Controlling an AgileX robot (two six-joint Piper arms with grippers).
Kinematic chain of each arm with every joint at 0, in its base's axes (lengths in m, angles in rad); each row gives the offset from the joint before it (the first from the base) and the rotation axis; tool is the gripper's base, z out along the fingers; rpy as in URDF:
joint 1: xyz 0 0 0.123 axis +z
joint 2: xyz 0 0 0 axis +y
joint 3: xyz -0.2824 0 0.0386 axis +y
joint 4: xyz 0.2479 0 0.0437 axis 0.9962 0 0.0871
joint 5: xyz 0 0 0 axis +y
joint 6: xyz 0.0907 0 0.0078 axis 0.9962 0 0.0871
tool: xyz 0 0 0 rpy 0 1.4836 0
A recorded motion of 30 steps. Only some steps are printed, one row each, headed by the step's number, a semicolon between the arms.
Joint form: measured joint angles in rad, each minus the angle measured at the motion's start. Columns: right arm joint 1, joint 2, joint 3, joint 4, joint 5, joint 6; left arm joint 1, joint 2, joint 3, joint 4, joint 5, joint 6.
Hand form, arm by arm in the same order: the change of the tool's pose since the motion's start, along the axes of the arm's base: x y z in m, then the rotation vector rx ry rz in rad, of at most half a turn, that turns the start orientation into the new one. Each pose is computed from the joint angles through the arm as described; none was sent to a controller.
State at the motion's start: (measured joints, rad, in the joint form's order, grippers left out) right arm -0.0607 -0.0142 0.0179 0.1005 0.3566 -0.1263; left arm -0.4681 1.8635 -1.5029 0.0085 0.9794 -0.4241
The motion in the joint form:
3: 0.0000 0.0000 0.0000 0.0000 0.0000 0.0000; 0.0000 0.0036 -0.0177 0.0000 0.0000 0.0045
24: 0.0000 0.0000 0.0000 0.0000 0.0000 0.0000; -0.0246 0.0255 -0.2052 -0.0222 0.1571 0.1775
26: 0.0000 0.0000 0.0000 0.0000 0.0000 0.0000; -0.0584 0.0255 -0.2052 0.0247 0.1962 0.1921
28: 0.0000 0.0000 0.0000 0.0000 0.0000 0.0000; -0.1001 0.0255 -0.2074 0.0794 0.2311 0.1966
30: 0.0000 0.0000 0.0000 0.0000 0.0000 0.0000; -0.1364 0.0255 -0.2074 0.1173 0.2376 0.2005
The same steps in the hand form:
3: 0.0000 0.0000 0.0000 0.0000 0.0000 0.0000; 0.0025 -0.0013 0.0035 -0.0051 -0.0132 -0.0043
24: 0.0000 0.0000 0.0000 0.0000 0.0000 0.0000; 0.0060 -0.0163 0.0425 0.0210 -0.0369 -0.1889
26: 0.0000 0.0000 0.0000 0.0000 0.0000 0.0000; -0.0017 -0.0232 0.0414 0.0829 -0.0222 -0.2418
28: 0.0000 0.0000 0.0000 0.0000 0.0000 0.0000; -0.0102 -0.0321 0.0414 0.1472 -0.0174 -0.2914
30: 0.0000 0.0000 0.0000 0.0000 0.0000 0.0000; -0.0166 -0.0414 0.0416 0.1852 -0.0310 -0.3334

